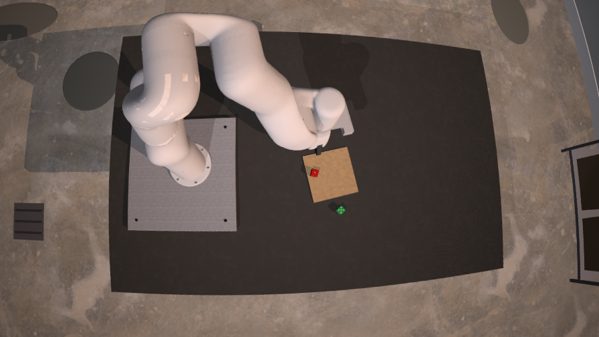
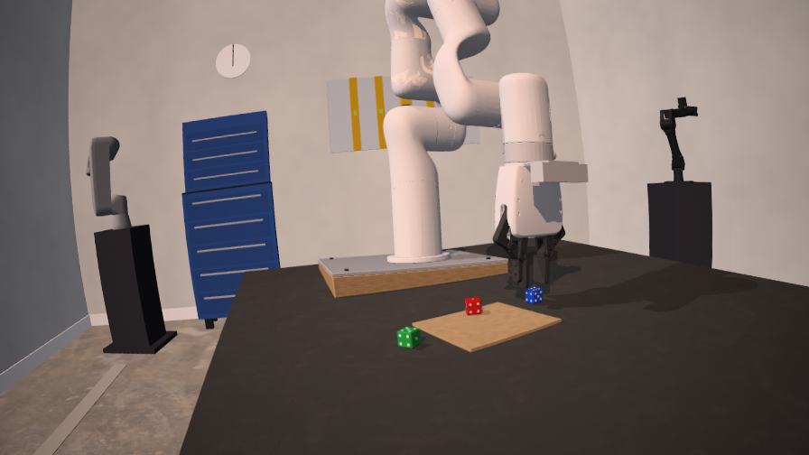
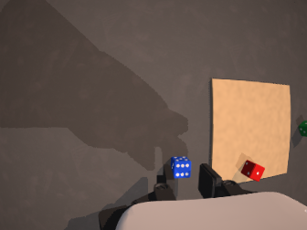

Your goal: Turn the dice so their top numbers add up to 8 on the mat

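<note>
My hand is 40 mm above the blue die and 10 mm short of it. Also, from my hand: tan mat (90 mm to the right, 80 mm ahead, 40 mm below); then green die (190 mm to the right, 120 mm ahead, 40 mm below); then red die (100 mm to the right, 30 mm below, 30 mm ahead).
</note>
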